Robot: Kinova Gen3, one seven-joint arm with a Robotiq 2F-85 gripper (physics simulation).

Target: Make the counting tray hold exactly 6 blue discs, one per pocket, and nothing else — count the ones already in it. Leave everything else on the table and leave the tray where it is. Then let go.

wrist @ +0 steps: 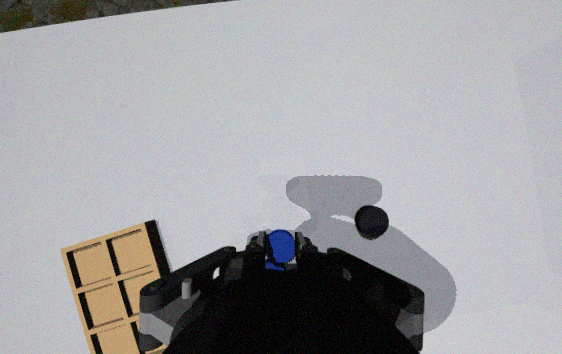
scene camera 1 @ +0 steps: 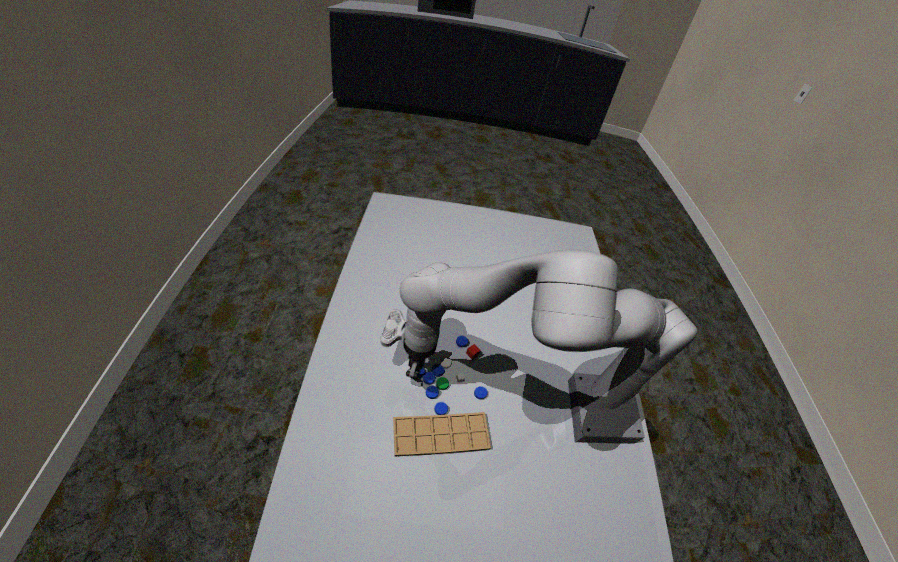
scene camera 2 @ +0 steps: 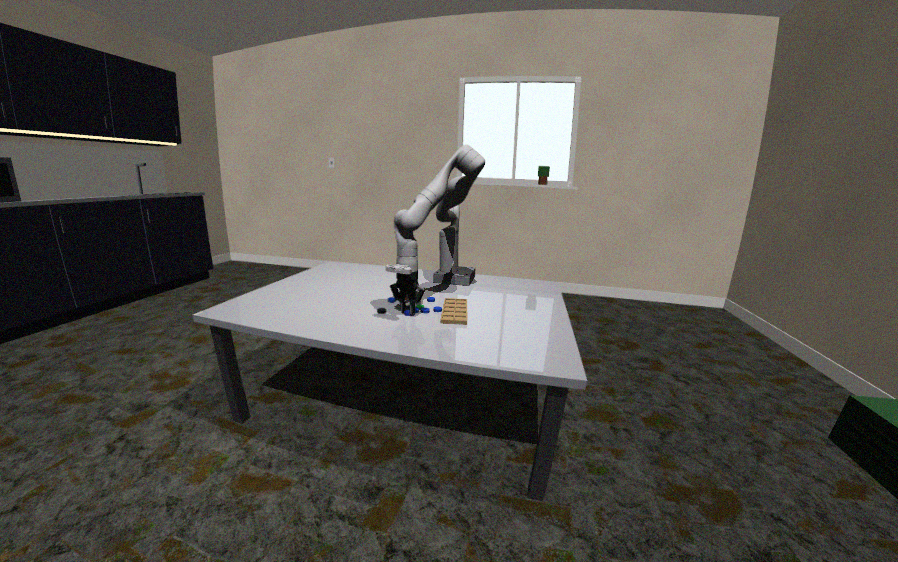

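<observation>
The wooden counting tray (scene camera 1: 404, 426) (scene camera 2: 454, 321) (wrist: 95, 266) lies flat with its ten pockets empty in scene camera 1. My gripper (scene camera 1: 417, 376) (scene camera 2: 408, 312) (wrist: 280, 240) is low at the table, shut on a blue disc (wrist: 281, 246) between its fingertips. More blue discs lie loose: one (scene camera 1: 441, 408) near the tray, one (scene camera 1: 480, 393) to the right, one (scene camera 1: 462, 341) farther back, and several (scene camera 1: 431, 392) (scene camera 1: 429, 378) (scene camera 1: 439, 371) clustered right of the gripper. The gripper partly hides the cluster.
A green disc (scene camera 1: 442, 383) lies among the blue ones. A pale disc (scene camera 1: 447, 363), a red cube (scene camera 1: 472, 351) and a small dark item (scene camera 1: 460, 377) are close by. A black disc (scene camera 2: 381, 310) (wrist: 371, 222) lies beside the gripper. The arm's base (scene camera 1: 607, 424) stands at the right.
</observation>
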